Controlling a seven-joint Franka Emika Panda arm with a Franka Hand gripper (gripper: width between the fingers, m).
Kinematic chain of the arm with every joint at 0, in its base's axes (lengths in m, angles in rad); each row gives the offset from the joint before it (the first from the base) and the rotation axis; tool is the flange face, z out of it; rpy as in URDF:
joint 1: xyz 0 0 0.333 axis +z
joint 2: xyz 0 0 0 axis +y
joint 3: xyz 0 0 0.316 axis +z
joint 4: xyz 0.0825 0 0 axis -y
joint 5: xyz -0.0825 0 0.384 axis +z
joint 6: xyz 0 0 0 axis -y
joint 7: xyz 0.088 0 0 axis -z
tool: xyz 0 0 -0.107 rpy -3.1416 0 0
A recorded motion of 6 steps. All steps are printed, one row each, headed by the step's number.
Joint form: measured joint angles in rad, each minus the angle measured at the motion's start. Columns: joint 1, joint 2, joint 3, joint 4, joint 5, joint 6, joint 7.
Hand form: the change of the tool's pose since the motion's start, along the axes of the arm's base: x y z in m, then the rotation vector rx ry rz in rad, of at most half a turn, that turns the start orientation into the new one. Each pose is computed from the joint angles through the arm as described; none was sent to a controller.
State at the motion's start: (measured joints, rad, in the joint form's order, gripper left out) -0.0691 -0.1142 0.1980 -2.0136 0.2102 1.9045 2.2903
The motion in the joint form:
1: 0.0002 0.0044 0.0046 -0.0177 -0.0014 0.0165 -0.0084
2: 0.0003 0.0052 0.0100 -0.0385 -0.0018 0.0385 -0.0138
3: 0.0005 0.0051 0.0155 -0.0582 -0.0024 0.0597 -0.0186
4: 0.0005 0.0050 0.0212 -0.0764 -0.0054 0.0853 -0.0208
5: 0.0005 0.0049 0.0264 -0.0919 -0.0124 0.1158 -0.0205
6: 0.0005 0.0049 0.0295 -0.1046 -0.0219 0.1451 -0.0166
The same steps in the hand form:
1: -0.0006 0.0017 -0.0094 -0.0027 0.0041 0.0102
2: -0.0020 0.0037 -0.0179 -0.0050 0.0030 0.0169
3: -0.0035 0.0059 -0.0254 -0.0076 0.0007 0.0235
4: -0.0045 0.0078 -0.0319 -0.0120 -0.0073 0.0278
5: -0.0045 0.0093 -0.0367 -0.0194 -0.0228 0.0303
6: -0.0040 0.0097 -0.0402 -0.0283 -0.0396 0.0287

